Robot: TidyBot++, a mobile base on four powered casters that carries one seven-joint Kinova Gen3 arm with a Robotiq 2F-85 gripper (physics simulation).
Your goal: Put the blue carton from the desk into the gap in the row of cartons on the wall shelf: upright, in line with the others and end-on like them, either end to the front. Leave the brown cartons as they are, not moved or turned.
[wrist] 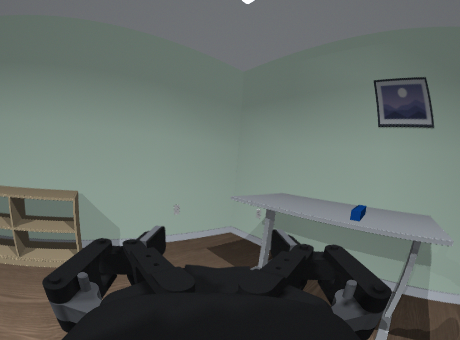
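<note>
The blue carton [358, 213] lies on the light grey desk [300, 204] at the right of the wrist view, some way off from my gripper. My gripper [217, 240] is open, with its two fingers wide apart at the bottom of the view and no object between them. The wall shelf and the brown cartons do not show in this view.
A wooden shelf unit [77, 220] stands against the wall at the left. The desk's metal legs [266, 240] reach down to the wooden floor on the right. A framed picture [403, 102] hangs on the wall above the desk. The room's corner is near the middle.
</note>
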